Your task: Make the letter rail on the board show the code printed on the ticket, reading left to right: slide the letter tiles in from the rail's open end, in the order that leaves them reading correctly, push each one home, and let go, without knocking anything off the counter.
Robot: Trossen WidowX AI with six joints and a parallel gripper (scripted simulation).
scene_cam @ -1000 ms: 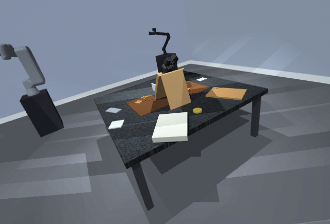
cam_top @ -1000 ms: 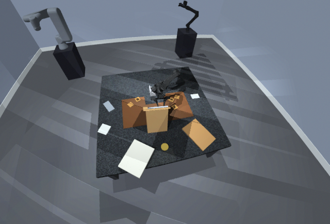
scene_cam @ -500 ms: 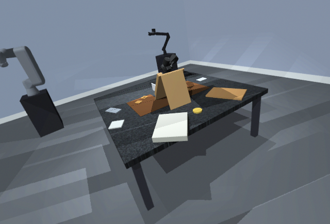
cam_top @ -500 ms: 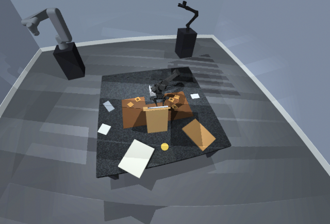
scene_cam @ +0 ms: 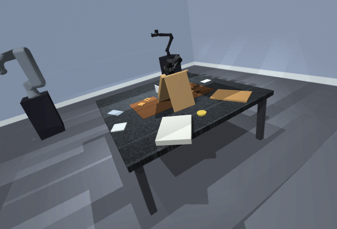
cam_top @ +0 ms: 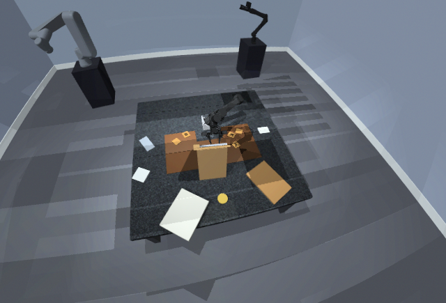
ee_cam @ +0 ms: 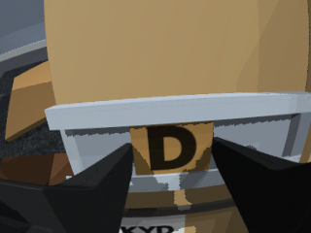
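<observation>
Now: the white ticket 9 cm below my gripper tip, 6 cm behind it and 4 cm to the left of it. Round my gripper tip: white box: 37 cm ahead, 33 cm to the right, 15 cm below; brown mat: 16 cm below, 15 cm behind, 2 cm to the left; flat tan slab: 34 cm ahead, 32 cm to the left, 16 cm below.
</observation>
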